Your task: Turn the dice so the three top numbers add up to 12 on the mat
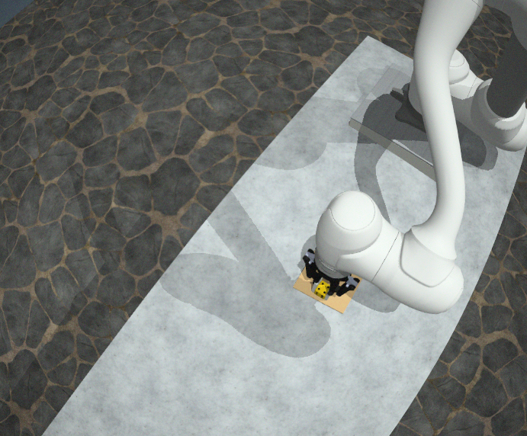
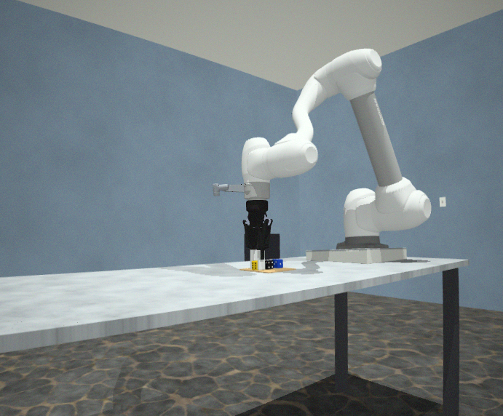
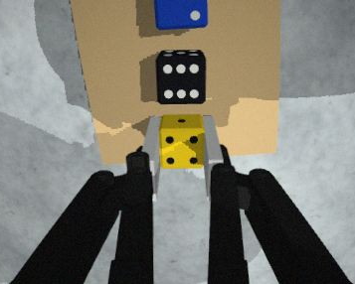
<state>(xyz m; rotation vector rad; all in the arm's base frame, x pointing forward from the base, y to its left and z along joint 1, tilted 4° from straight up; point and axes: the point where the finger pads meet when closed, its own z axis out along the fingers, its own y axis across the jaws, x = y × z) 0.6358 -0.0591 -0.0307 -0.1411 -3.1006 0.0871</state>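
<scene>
Right now my hand is 2 cm above the yellow die. From my hand the other things lie so: black die: 5 cm behind, 2 cm below; then blue die: 9 cm behind, 2 cm below, 1 cm to the left; then tan mat: 5 cm behind, 4 cm below.
</scene>
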